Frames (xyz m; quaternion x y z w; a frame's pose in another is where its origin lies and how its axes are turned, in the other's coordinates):
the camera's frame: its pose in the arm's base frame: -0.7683 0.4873 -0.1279 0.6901 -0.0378 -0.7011 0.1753
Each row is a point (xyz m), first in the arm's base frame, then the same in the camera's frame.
Working: the arm's base frame: its pose in the camera's frame: 0.0339 0.6425 -0.6559 -0.6901 0.0378 0.7011 0.1753

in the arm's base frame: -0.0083 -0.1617 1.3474
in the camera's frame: -1.2041 1.1896 -0.5571
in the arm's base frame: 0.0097 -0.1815 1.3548
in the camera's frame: -1.2050 1.2138 -0.5707
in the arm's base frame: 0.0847 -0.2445 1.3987
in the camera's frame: -1.2271 1.3002 -0.6304
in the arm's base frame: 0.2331 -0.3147 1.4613
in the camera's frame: -1.2638 1.4131 -0.7599
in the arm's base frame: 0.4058 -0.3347 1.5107
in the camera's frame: -1.3026 1.4798 -0.9233
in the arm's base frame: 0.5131 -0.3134 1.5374
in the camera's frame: -1.3329 1.4885 -1.0314
